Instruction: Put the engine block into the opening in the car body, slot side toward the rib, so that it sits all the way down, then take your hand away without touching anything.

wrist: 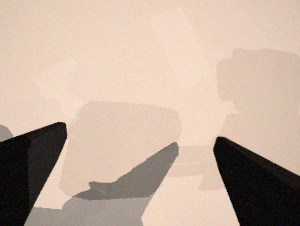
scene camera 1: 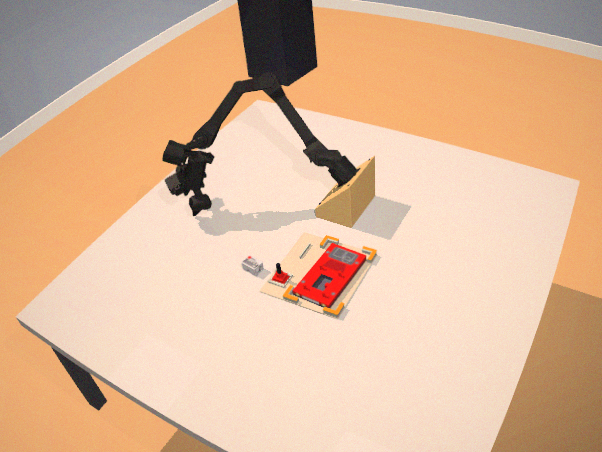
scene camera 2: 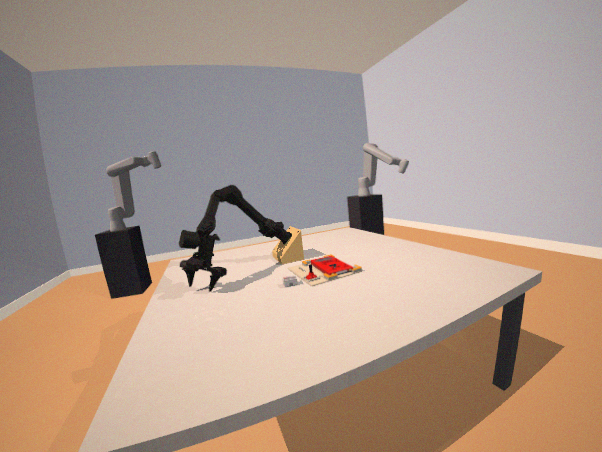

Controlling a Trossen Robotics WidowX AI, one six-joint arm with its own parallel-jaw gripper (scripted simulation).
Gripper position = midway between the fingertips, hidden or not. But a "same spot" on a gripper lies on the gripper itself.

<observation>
My gripper shows in the wrist view, in scene camera 1 [189,205] and in scene camera 2. The same spot on my gripper: [wrist: 253,183] is [scene camera 2: 191,277].
</observation>
